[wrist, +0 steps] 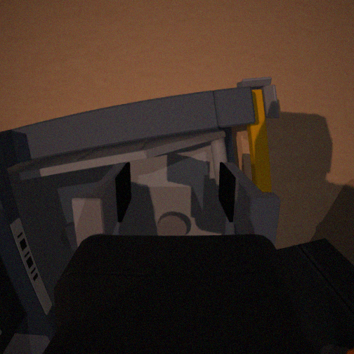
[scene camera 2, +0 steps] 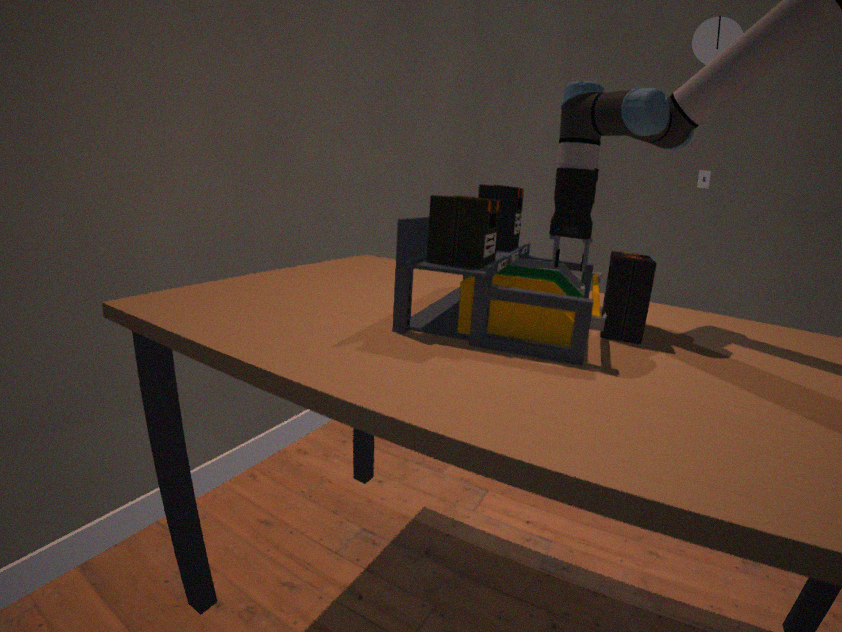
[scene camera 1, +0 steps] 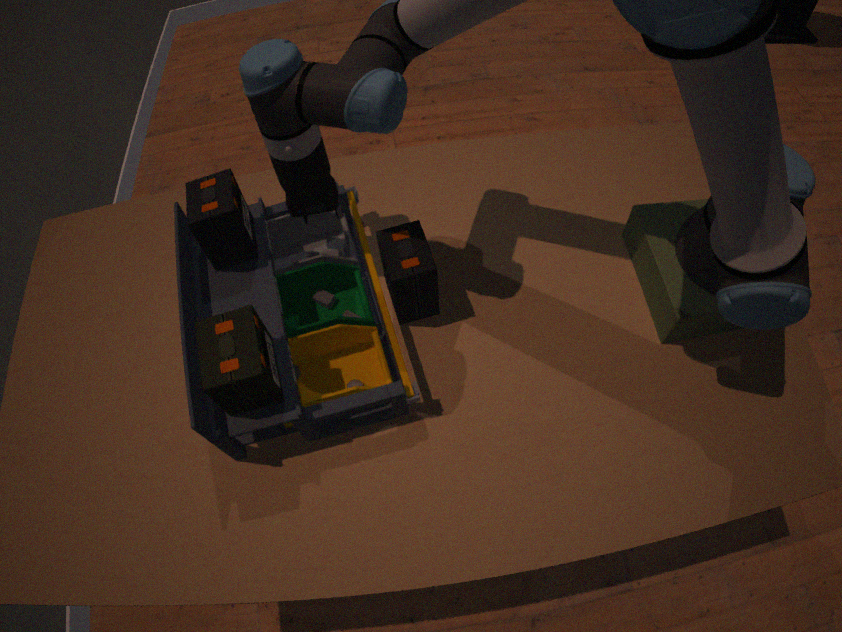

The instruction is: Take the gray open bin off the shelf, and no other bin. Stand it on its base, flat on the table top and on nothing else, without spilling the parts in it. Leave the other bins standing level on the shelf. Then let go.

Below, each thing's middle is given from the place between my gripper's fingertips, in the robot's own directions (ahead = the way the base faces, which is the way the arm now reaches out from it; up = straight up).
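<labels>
Gray open bin (scene camera 1: 325, 238): from my hand, 40 mm ahead, 40 mm to the left, 30 mm below. Yellow bar (scene camera 1: 382, 303): 140 mm to the left of my hand, 70 mm behind, 10 mm below. Black box (scene camera 1: 410, 271): 130 mm to the left of my hand, 120 mm behind, 10 mm below. Green bin (scene camera 1: 301, 314): 150 mm to the left of my hand, 30 mm ahead, 30 mm below.
</labels>
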